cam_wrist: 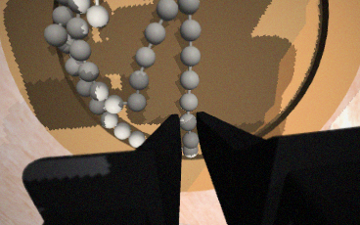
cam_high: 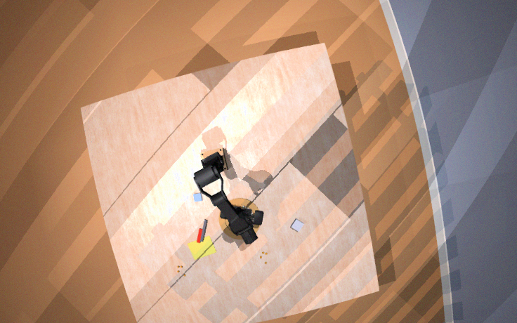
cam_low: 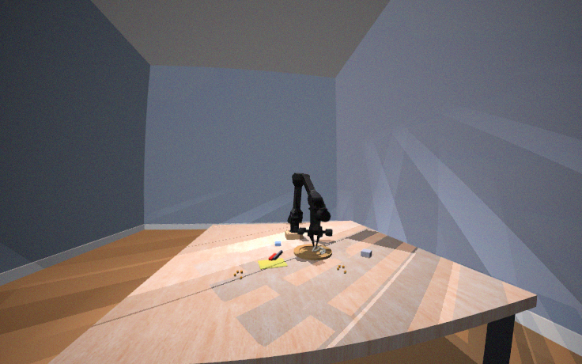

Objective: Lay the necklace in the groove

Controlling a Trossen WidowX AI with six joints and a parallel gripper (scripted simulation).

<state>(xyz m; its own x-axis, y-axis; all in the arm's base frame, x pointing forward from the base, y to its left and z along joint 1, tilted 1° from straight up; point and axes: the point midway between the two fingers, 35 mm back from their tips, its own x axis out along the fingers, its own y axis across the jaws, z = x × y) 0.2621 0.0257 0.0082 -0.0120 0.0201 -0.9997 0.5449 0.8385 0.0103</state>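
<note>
The round bead board is 30 mm ahead of my gripper tip, 30 mm to the right of it and 10 mm below it. Round my gripper tip: grey block 160 mm ahead, 210 mm to the left; blue block 140 mm behind, 170 mm to the right, 10 mm below; red marker 20 mm ahead, 230 mm to the right, 10 mm below.
</note>
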